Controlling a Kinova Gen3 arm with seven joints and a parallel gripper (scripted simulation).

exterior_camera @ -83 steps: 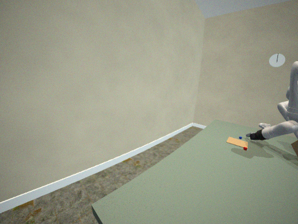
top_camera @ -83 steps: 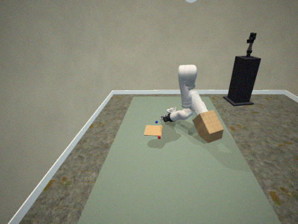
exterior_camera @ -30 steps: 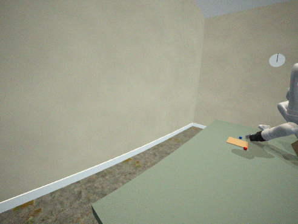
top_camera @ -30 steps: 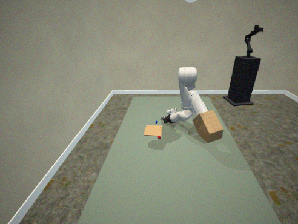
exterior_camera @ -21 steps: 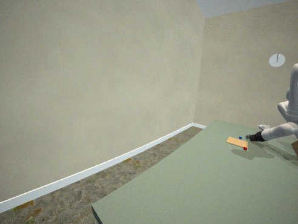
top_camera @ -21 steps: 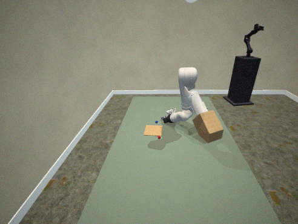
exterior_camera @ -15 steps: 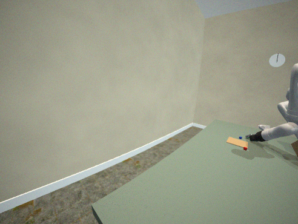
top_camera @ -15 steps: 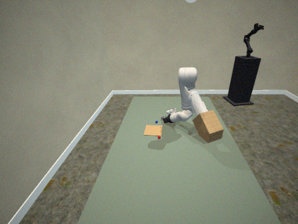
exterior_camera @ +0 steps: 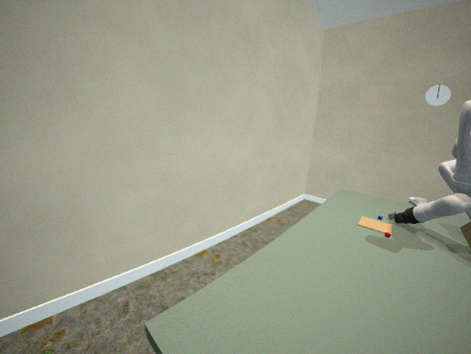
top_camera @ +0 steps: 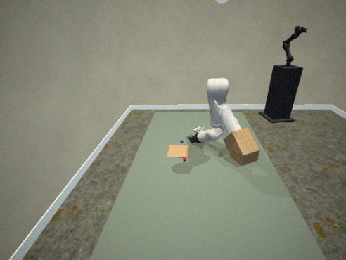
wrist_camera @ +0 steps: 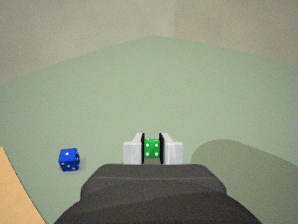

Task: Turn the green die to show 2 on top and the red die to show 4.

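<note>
My gripper is now 7 cm short of the blue die, 4 cm to the right of it and 1 cm above it. Round my hand: red die 8 cm ahead, 26 cm to the left, 1 cm below; then tan mat 11 cm ahead, 15 cm to the left, 2 cm below; then green die 1 cm to the right, 1 cm below.
</note>
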